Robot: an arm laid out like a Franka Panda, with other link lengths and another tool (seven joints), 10 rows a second.
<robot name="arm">
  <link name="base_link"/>
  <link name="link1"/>
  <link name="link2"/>
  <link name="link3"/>
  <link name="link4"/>
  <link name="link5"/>
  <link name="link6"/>
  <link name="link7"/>
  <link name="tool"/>
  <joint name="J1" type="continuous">
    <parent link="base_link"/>
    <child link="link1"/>
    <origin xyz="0 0 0.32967" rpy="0 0 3.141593"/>
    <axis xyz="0 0 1"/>
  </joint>
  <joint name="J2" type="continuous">
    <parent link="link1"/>
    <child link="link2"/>
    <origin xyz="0 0 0" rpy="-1.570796 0 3.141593"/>
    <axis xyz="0 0 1"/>
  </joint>
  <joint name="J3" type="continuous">
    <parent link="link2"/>
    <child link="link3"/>
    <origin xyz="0 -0.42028 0" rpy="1.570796 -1.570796 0"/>
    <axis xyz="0 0 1"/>
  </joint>
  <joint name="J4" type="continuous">
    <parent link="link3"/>
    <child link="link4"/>
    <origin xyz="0 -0.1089 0" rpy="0 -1.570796 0"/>
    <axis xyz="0 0 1"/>
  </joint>
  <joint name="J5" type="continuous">
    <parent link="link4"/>
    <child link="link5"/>
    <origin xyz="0.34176 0.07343 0" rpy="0 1.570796 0"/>
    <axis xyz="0 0 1"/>
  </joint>
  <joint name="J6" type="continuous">
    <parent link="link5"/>
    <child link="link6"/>
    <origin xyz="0 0 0" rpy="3.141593 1.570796 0"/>
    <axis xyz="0 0 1"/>
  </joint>
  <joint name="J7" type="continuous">
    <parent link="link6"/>
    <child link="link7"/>
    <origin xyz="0 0.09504 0" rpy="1.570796 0 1.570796"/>
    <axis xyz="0 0 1"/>
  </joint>
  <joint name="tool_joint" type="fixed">
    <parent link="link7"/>
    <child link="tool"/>
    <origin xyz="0.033 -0.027 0.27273" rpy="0 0.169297 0.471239"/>
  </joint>
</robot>
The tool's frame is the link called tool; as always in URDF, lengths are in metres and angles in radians. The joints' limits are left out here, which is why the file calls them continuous.
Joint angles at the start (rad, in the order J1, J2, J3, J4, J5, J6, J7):
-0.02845 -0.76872 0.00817 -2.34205 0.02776 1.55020 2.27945
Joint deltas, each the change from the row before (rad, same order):
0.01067 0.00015 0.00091 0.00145 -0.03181 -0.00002 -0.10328
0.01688 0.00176 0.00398 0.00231 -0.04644 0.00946 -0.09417
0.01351 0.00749 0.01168 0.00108 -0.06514 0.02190 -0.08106
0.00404 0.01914 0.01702 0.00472 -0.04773 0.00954 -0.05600
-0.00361 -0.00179 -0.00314 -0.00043 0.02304 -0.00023 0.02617
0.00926 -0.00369 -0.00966 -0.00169 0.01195 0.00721 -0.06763
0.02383 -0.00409 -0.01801 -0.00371 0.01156 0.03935 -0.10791
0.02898 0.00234 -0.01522 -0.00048 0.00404 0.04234 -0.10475
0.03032 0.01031 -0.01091 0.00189 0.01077 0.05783 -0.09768
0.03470 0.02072 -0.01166 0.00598 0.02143 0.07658 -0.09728
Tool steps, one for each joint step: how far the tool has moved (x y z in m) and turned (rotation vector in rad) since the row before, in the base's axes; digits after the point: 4 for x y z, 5 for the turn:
0.0050 -0.0061 0.0018 -0.03012 -0.00137 0.11465
0.0083 -0.0072 0.0040 -0.04758 -0.00662 0.11424
0.0125 -0.0096 0.0058 -0.07257 -0.00891 0.10502
0.0109 -0.0050 0.0031 -0.05940 0.01202 0.07411
-0.0022 0.0037 -0.0019 0.02531 -0.00475 -0.03222
0.0036 0.0036 -0.0006 0.01804 0.00207 0.06981
0.0137 0.0066 0.0022 0.02187 -0.02384 0.12258
0.0161 0.0078 0.0038 0.00898 -0.02652 0.12649
0.0210 0.0128 0.0056 0.01041 -0.03856 0.12439
0.0270 0.0185 0.0081 0.01843 -0.05242 0.12666

